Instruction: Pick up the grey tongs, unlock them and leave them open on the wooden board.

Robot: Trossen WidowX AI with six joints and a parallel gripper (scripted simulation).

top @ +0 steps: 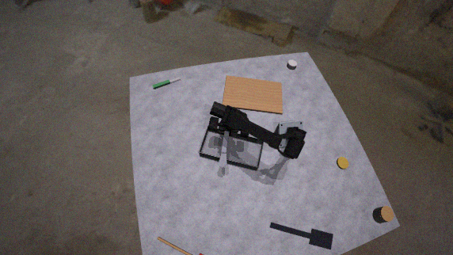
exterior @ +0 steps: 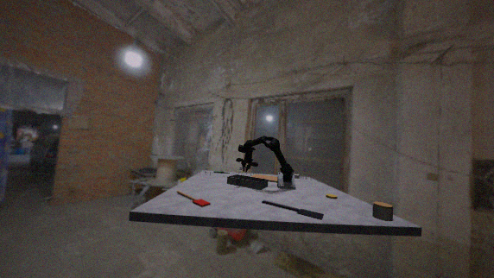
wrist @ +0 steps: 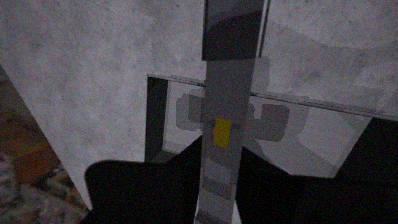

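The roasting tin lies 30 mm behind my gripper tip, 50 mm to the left of it and 70 mm below it. The rest, counted from my gripper tip: red-headed spatula (200 mm ahead, 540 mm to the left, 90 mm below); wooden board (210 mm behind, 310 mm to the right, 90 mm below); yellow lock piece (10 mm behind, 20 mm to the right, 40 mm above).
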